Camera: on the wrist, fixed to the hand. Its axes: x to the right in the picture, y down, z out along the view.
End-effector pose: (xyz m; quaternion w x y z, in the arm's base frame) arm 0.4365 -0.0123 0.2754 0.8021 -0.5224 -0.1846 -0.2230
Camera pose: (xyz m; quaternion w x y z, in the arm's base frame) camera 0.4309 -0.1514 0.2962 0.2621 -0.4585 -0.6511 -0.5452
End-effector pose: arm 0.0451 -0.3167 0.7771 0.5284 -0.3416 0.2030 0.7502
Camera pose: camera 0.1381 -0.3527 0.6778 0.8367 -0.2449 -0.3700 0.3209
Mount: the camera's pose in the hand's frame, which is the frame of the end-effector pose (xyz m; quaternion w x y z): 0.0293 -0.0681 -0.1196 0.6915 -0.1863 -0.2913 -0.6343
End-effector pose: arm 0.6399 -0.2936 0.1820 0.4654 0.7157 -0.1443 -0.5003
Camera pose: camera 0.7374 -0.2151 0.1177 0.0958 0.3540 0.3118 -0.8765
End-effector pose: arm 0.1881 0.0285 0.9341 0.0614 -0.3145 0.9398 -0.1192
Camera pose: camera 0.1813 -0.0198 1.0661 0.1820 -0.8597 0.4547 0.1453
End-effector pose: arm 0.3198 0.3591 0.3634 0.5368 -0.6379 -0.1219 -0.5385
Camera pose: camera 0.2147 0.2759 0.4064 0.1247 0.6207 0.5450 0.5498
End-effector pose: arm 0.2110 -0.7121 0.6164 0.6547 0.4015 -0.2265 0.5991
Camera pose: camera 0.2600 -0.5964 0.5531 0.8415 0.4738 -0.2043 -0.1601
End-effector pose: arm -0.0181 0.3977 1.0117 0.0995 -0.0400 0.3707 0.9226
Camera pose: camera -0.0322 0.3675 0.8750 0.7545 -0.0126 0.0301 0.6555
